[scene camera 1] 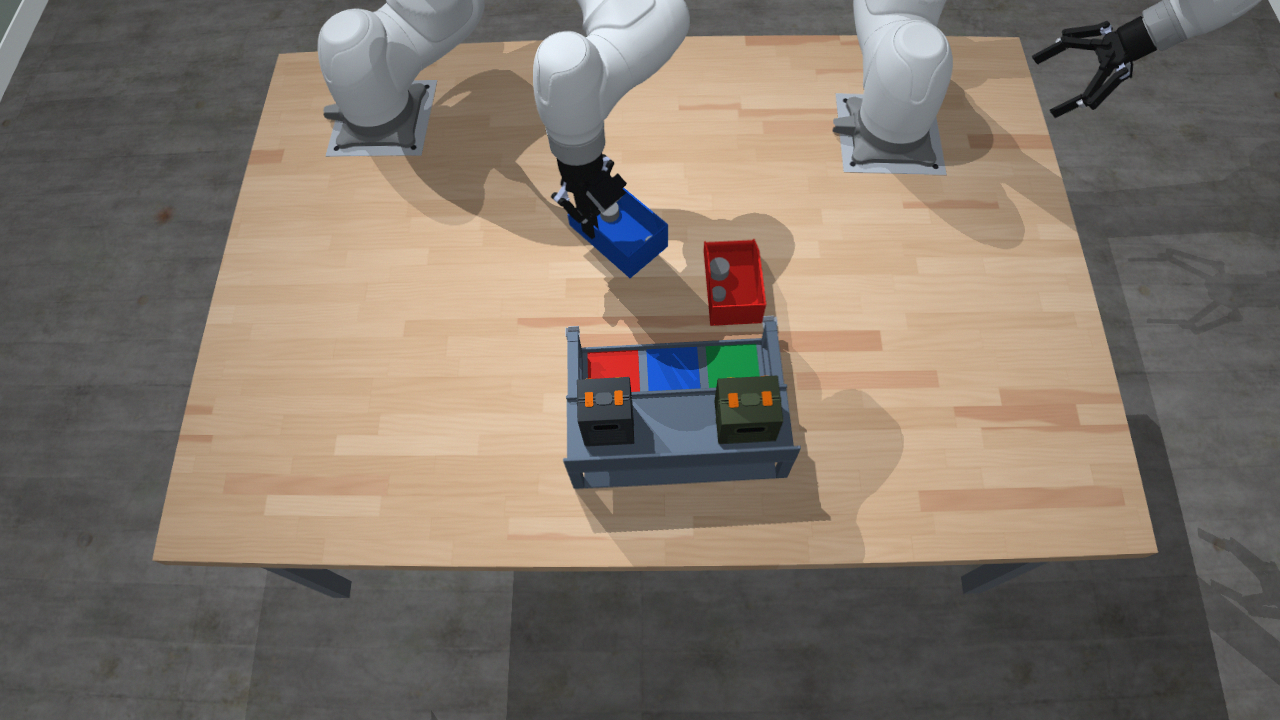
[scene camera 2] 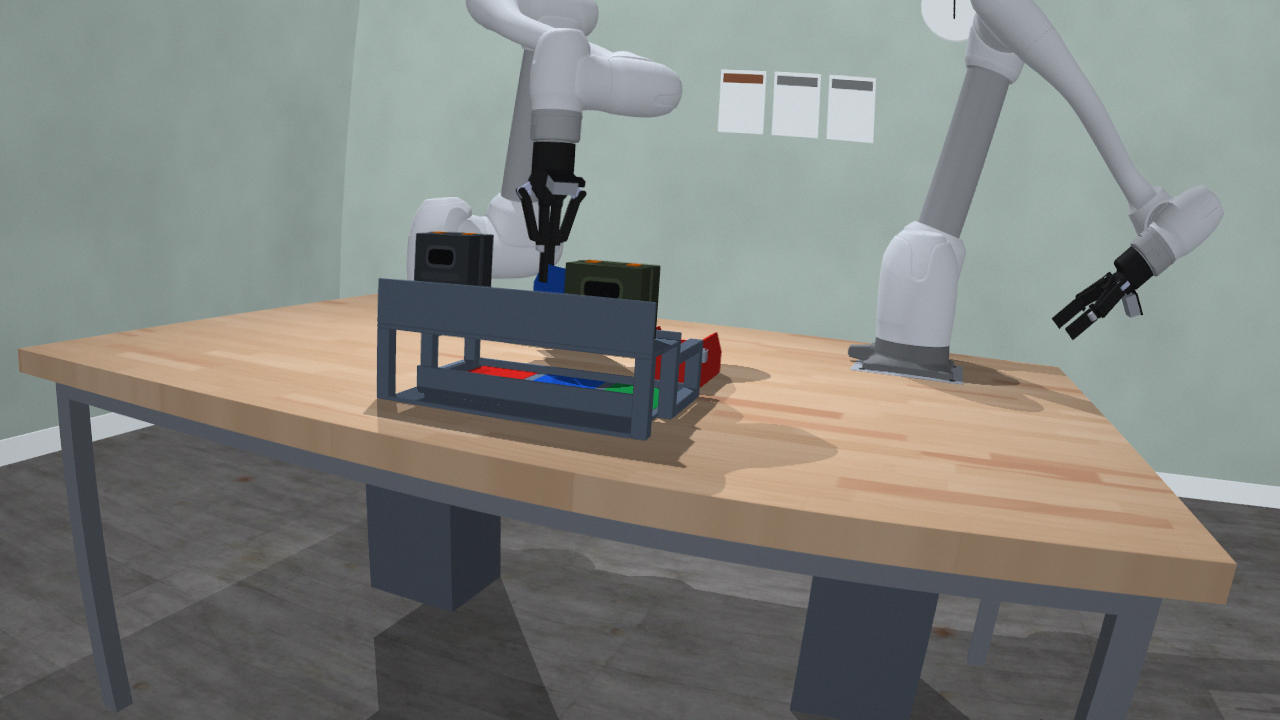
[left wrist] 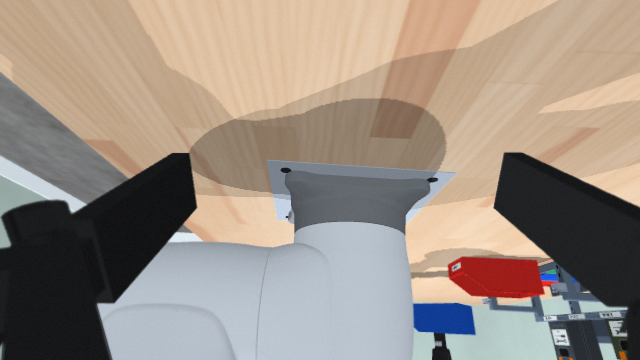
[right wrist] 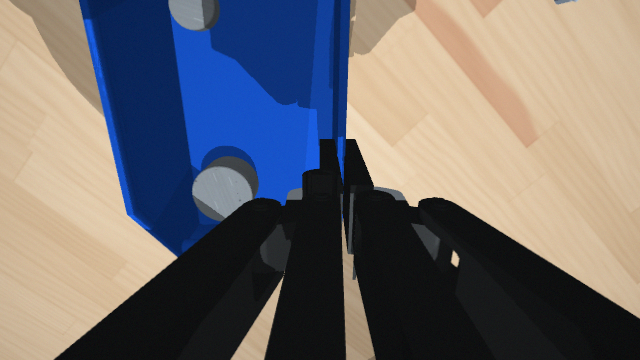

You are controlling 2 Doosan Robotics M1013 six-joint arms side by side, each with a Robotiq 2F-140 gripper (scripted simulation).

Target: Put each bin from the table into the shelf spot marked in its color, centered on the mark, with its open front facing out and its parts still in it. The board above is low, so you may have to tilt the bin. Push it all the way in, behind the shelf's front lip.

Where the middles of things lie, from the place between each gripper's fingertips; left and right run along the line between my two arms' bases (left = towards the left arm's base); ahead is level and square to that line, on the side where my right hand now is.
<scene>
The blue bin (scene camera 1: 636, 221) is 50 mm to the left of my right hand (scene camera 2: 545, 282), 40 mm below it and 20 mm behind it. From my right hand the other things lie so: red bin (scene camera 1: 744, 285) (270 mm to the left, 120 mm below, 30 mm ahead).
The red bin lies 470 mm ahead of my left hand (scene camera 1: 1043, 86), 660 mm to the right of it and 80 mm below it. From my left hand the other things lie so: blue bin 420 mm ahead, 880 mm to the right.
</scene>
